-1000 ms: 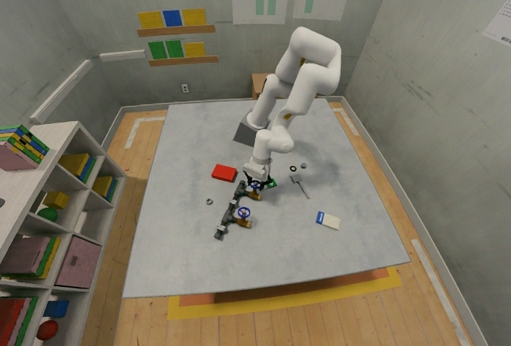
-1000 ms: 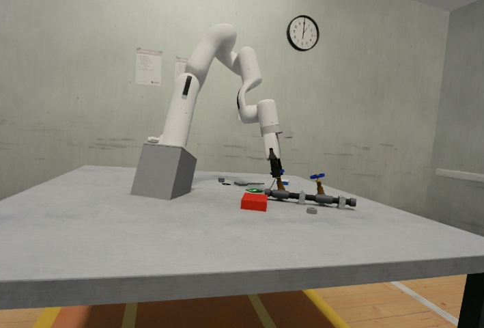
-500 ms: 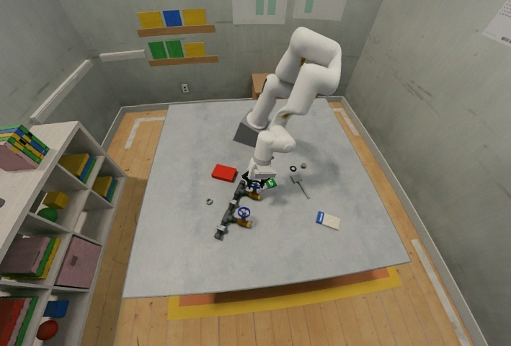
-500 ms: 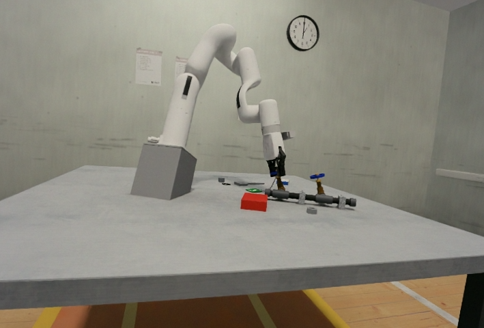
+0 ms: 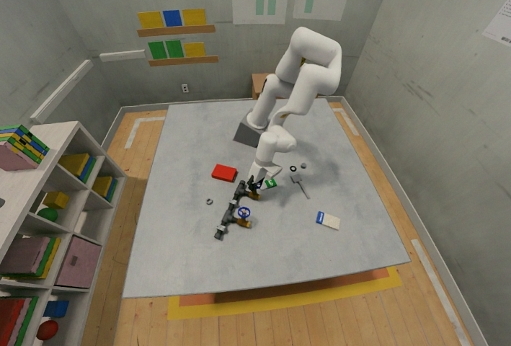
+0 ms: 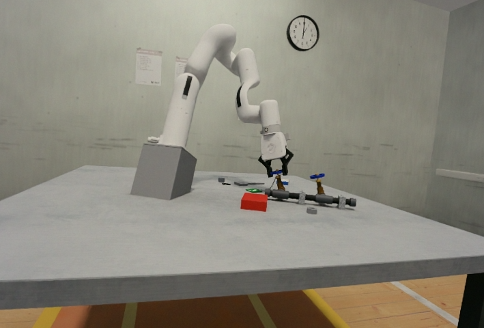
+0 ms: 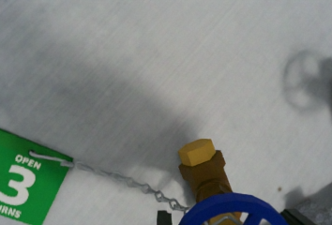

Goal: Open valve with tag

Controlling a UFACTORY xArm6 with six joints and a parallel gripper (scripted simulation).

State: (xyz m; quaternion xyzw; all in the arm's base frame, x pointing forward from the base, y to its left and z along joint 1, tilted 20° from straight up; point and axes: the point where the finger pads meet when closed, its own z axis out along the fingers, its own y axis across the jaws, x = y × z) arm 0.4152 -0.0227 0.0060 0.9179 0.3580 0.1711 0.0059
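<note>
My gripper is now 6 cm past the green tag, 9 cm to the right of it and 9 cm above it. Also, from my hand: grey nut (4 cm ahead, 24 cm to the right, 9 cm below); red block (13 cm behind, 17 cm to the right, 8 cm below); grey flat tool (5 cm behind, 25 cm to the left, 9 cm below).
</note>
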